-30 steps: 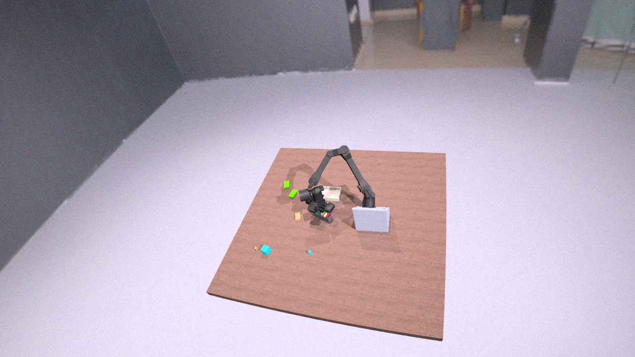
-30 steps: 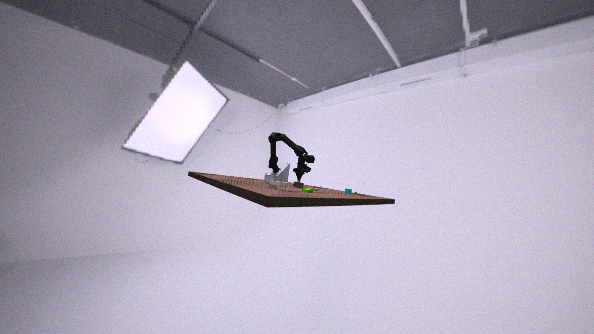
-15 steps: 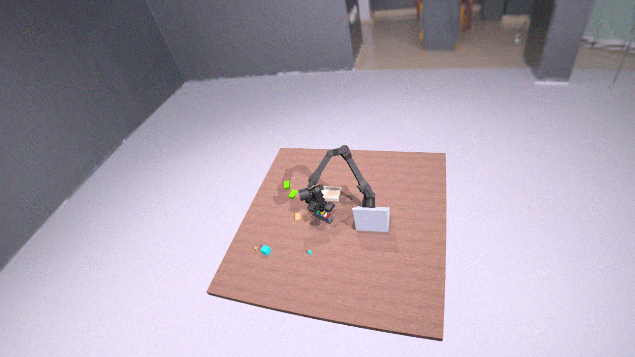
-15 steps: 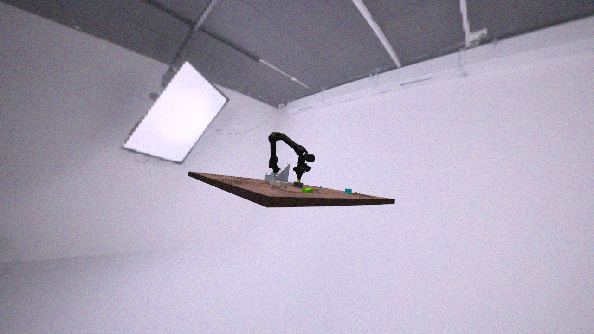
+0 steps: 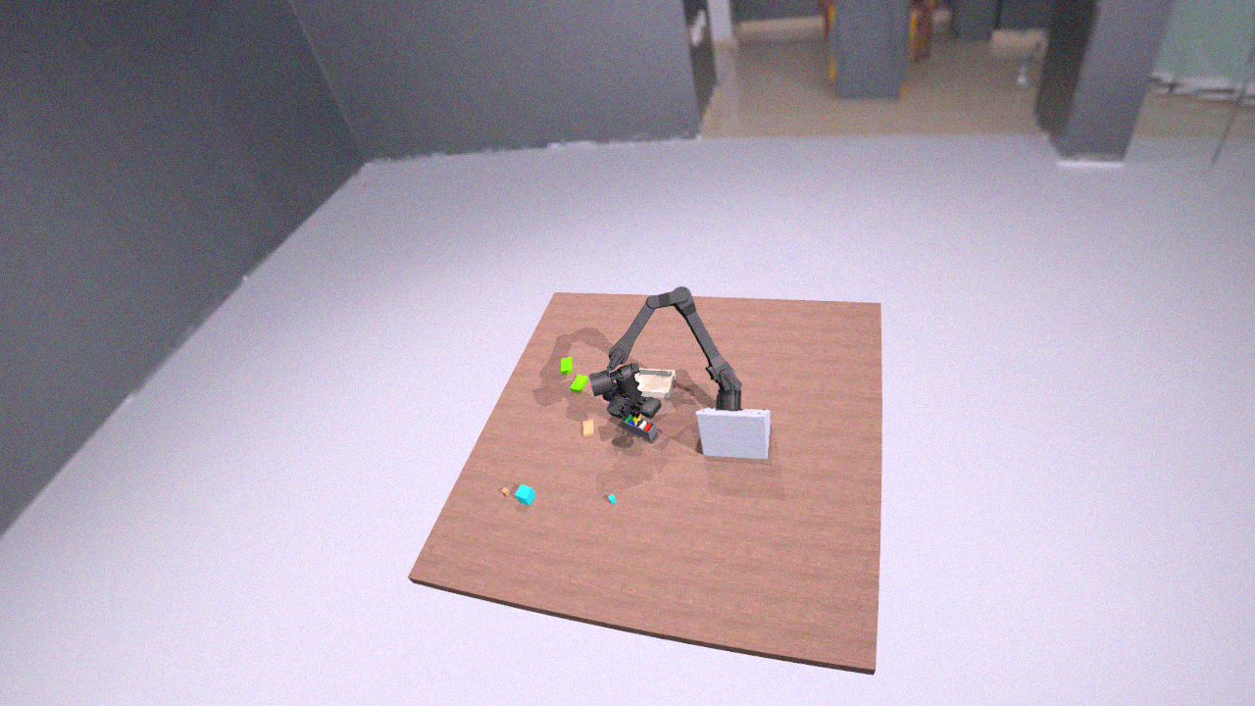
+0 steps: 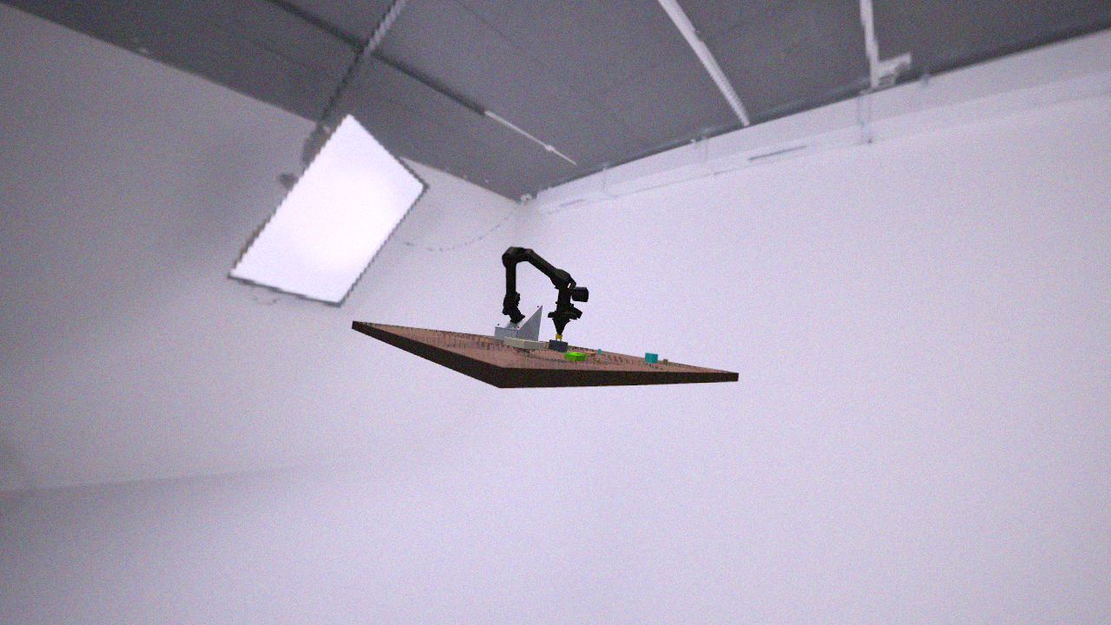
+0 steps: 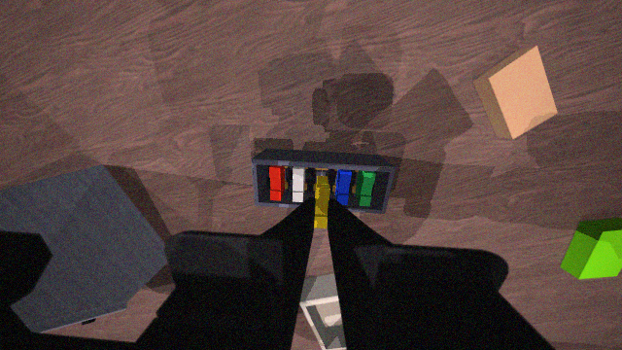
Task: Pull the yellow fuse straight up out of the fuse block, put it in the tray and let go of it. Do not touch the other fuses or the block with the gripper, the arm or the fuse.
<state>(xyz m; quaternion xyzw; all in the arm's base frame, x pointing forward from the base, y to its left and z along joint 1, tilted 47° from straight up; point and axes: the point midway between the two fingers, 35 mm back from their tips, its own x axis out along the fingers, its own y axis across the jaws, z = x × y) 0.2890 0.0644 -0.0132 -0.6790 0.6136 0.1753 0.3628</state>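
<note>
Now: the blue fuse 2 cm ahead of my gripper tip and 4 cm below it. Round my gripper tip: yellow fuse: 1 cm below; white fuse: 2 cm behind, 4 cm below; green fuse: 4 cm ahead, 1 cm to the right, 4 cm below.
</note>
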